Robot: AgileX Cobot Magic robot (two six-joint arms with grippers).
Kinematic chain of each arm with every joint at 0, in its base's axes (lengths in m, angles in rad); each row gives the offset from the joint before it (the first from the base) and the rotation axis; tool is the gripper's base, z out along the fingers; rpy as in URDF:
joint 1: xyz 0 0 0.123 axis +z
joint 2: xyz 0 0 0 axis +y
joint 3: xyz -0.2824 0 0.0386 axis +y
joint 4: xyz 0.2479 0 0.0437 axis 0.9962 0 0.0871
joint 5: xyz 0 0 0 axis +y
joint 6: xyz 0.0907 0 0.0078 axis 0.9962 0 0.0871
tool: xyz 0 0 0 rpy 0 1.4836 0
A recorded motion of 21 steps. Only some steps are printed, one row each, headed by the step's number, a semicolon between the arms.
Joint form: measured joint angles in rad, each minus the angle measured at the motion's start. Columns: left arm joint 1, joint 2, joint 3, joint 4, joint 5, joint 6; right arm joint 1, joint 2, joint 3, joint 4, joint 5, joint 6.
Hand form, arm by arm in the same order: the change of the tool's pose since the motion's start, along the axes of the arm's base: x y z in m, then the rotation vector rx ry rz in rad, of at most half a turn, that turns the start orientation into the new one. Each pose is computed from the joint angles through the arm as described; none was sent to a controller.
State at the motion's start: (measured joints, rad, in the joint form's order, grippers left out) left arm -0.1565 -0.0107 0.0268 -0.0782 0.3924 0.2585; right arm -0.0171 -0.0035 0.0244 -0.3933 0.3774 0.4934
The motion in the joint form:
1: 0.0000 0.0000 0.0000 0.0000 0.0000 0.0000; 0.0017 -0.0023 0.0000 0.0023 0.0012 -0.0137
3: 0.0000 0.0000 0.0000 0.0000 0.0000 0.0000; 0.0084 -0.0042 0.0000 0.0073 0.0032 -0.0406
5: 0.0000 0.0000 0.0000 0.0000 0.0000 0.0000; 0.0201 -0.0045 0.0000 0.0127 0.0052 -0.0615
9: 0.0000 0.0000 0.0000 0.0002 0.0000 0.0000; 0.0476 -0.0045 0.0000 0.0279 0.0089 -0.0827
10: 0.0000 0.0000 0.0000 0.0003 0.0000 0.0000; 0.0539 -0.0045 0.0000 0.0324 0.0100 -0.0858
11: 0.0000 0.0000 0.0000 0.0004 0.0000 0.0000; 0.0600 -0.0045 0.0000 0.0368 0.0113 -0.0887
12: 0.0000 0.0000 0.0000 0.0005 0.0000 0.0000; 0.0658 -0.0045 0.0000 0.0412 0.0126 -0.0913
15: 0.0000 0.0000 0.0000 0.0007 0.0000 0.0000; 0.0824 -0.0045 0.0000 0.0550 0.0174 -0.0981
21: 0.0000 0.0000 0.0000 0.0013 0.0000 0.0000; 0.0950 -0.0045 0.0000 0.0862 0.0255 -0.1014
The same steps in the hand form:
1: 0.0000 0.0000 0.0000 0.0000 0.0000 0.0000; -0.0001 0.0001 0.0000 -0.0107 0.0009 0.0052
3: 0.0000 0.0000 0.0000 0.0000 0.0000 0.0000; -0.0002 0.0006 -0.0001 -0.0312 0.0049 0.0190
5: 0.0000 0.0000 0.0000 0.0000 0.0000 0.0000; -0.0001 0.0013 -0.0003 -0.0456 0.0092 0.0362
9: 0.0000 0.0000 0.0000 0.0002 0.0000 0.0000; 0.0001 0.0031 -0.0008 -0.0506 0.0148 0.0695
10: 0.0000 0.0000 0.0000 0.0003 0.0000 0.0000; 0.0002 0.0035 -0.0010 -0.0491 0.0161 0.0767
11: 0.0000 0.0000 0.0000 0.0004 -0.0001 0.0000; 0.0002 0.0040 -0.0011 -0.0474 0.0175 0.0835
12: 0.0000 0.0000 0.0000 0.0005 -0.0001 0.0000; 0.0002 0.0044 -0.0013 -0.0455 0.0190 0.0900
15: 0.0000 0.0000 0.0000 0.0007 -0.0001 0.0000; 0.0002 0.0056 -0.0018 -0.0383 0.0240 0.1081
21: 0.0000 0.0000 0.0000 0.0013 -0.0002 0.0001; 0.0000 0.0070 -0.0029 -0.0105 0.0324 0.1219

